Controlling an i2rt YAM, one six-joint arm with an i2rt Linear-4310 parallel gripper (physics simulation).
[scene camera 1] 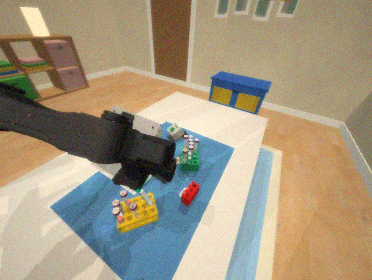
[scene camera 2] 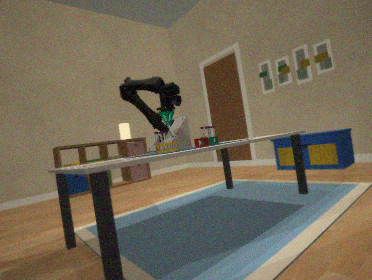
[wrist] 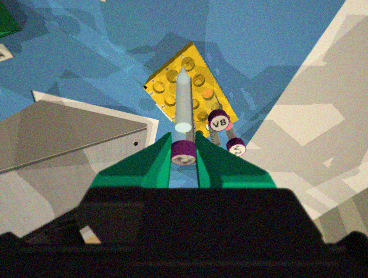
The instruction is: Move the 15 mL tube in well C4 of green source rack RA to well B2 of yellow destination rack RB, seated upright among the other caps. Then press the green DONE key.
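Frame: origin at the arm's base, x left, y back, z up, level; metres.
Seen in the pictures: gripper, fingertip midpoint: (scene camera 1: 139, 188) (scene camera 2: 168, 124) (wrist: 183, 138); arm's base, link origin: (scene camera 2: 166, 131) (wrist: 53, 231).
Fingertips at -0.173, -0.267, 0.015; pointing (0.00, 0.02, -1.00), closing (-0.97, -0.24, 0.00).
Observation:
Pixels of each thing's top centre, then the offset from my fingertips to it, as dx, dy, dz. "spot": a spot on its surface instead. Level surfaces: height alone.
- 15 mL tube, top centre: (wrist: 182, 141) (scene camera 1: 142, 185) (scene camera 2: 169, 120) +0.004, -0.013, +0.021
- yellow rack RB, top centre: (wrist: 193, 104) (scene camera 1: 136, 208) (scene camera 2: 166, 143) -0.019, +0.016, -0.111
- marked V8, surface spot: (wrist: 219, 121) spot: -0.038, -0.004, -0.036
- green rack RA, top centre: (scene camera 1: 189, 154) (scene camera 2: 209, 137) +0.312, -0.021, -0.111
- green DONE key, surface spot: (scene camera 1: 172, 129) spot: +0.422, +0.152, -0.093
- blue mat, surface height: dz -0.161
The 15 mL tube (scene camera 1: 146, 197) (scene camera 2: 171, 133) (wrist: 183, 100), pale with a purple cap, hangs tilted from my gripper (scene camera 1: 139, 190) (scene camera 2: 168, 124) (wrist: 183, 138), whose green fingers are shut on its cap end. The yellow rack RB (scene camera 1: 141, 224) (scene camera 2: 167, 148) (wrist: 192, 51) lies below. The tube's tip appears over its wells in the wrist view; its height above them is unclear. Several purple-capped tubes stand in RB, one marked V8 (wrist: 219, 121). The green rack RA (scene camera 1: 190, 164) (scene camera 2: 213, 140) (wrist: 7, 21) stands farther back with several capped tubes. The green DONE key (scene camera 1: 172, 129) is on a pale box.
A red block (scene camera 1: 190, 194) (scene camera 2: 201, 142) stands between the racks, toward the right in scene camera 1. A large grey slanted panel (scene camera 1: 146, 125) (scene camera 2: 183, 131) (wrist: 75, 130) stands close beside the gripper. The racks stand on a blue mat (scene camera 1: 172, 235) on the white table.

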